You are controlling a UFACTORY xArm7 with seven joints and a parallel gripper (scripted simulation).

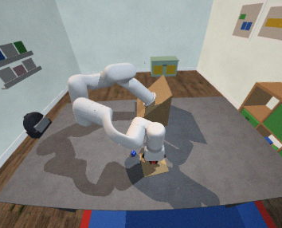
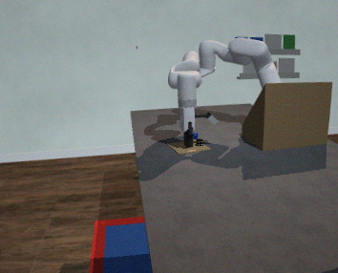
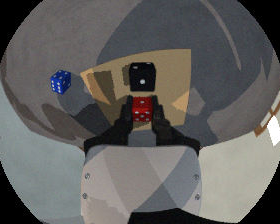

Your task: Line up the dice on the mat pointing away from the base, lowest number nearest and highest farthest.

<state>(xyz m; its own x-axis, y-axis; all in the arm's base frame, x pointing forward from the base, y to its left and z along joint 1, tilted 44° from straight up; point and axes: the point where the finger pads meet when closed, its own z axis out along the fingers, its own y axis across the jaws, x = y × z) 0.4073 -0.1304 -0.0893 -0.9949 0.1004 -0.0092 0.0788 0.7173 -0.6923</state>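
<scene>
My hand is 1 cm above the red die. From my hand the other things lie so: tan mat: 2 cm below; black die: 5 cm behind, 1 cm below; blue die: 6 cm behind, 11 cm to the right, 1 cm below.
</scene>
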